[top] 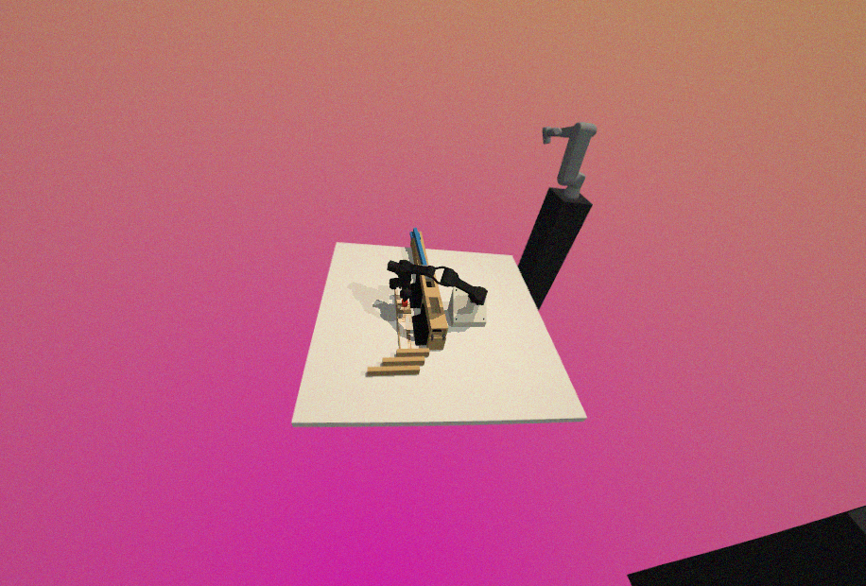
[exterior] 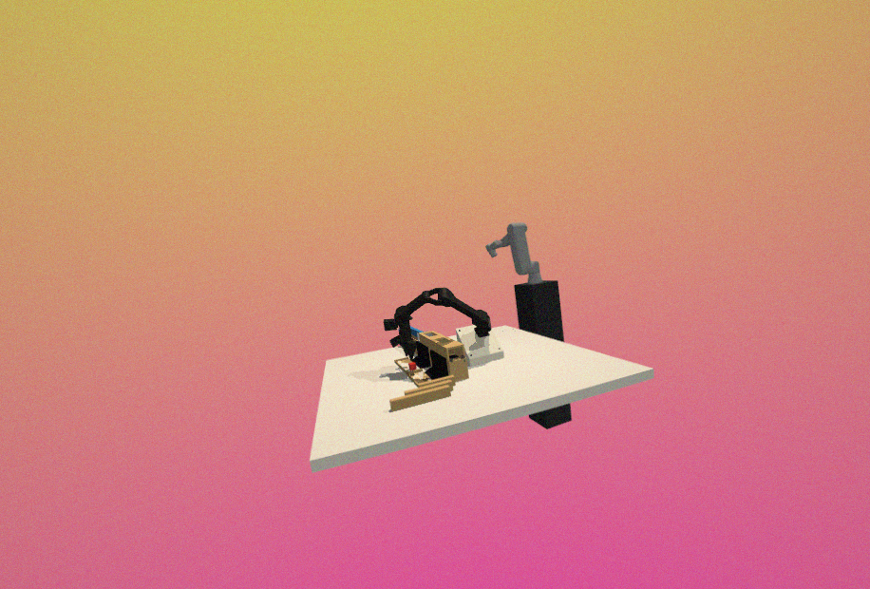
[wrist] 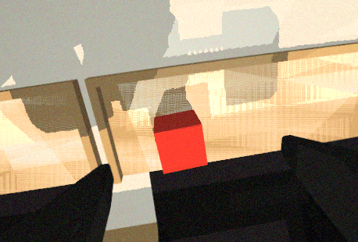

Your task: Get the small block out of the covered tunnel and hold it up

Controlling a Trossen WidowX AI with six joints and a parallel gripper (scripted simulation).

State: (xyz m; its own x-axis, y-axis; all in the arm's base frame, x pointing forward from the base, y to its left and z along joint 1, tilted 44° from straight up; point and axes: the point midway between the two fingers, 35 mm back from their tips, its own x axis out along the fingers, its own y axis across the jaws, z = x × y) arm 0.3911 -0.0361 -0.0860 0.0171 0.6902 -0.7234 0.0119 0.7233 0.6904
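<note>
Right now the small red block is 40 mm below my gripper tip, 10 mm to the left of it and 10 mm behind it. The rest, counted from my gripper tip: pale wooden slab 70 mm to the left, 70 mm below, 20 mm ahead; tan covered tunnel 140 mm to the right, 120 mm behind, 10 mm above.
</note>
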